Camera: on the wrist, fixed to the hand. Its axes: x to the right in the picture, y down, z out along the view.
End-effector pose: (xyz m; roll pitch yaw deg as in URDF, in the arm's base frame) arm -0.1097 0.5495 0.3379 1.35 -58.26 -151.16
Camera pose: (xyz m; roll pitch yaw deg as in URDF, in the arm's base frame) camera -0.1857 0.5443 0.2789 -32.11 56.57 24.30
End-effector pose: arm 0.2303 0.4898 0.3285 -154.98 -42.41 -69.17
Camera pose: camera 0.1977 0.5569 0.3894 129.65 44.87 113.15
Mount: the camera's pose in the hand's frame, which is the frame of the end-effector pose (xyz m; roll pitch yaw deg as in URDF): -0.0138 -0.0342 -0.0890 -26.90 -1.55 177.46
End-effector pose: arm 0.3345 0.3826 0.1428 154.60 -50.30 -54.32
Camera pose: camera 0.3560 0.4711 0.1742 -177.94 50.52 130.34
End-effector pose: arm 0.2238 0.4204 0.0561 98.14 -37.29 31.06
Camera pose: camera 0.1775 0.5010 0.0308 -123.71 34.97 -146.63
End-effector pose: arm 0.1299 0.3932 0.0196 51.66 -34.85 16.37
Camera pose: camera 0.1503 0.4498 -0.0556 -78.83 31.90 -164.05
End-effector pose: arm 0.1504 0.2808 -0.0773 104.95 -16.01 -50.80
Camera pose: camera 0.2172 0.3488 -0.0908 -131.31 13.95 131.42
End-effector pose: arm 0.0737 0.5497 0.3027 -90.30 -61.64 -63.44
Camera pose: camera -0.0223 0.5431 0.3070 60.23 64.15 113.03
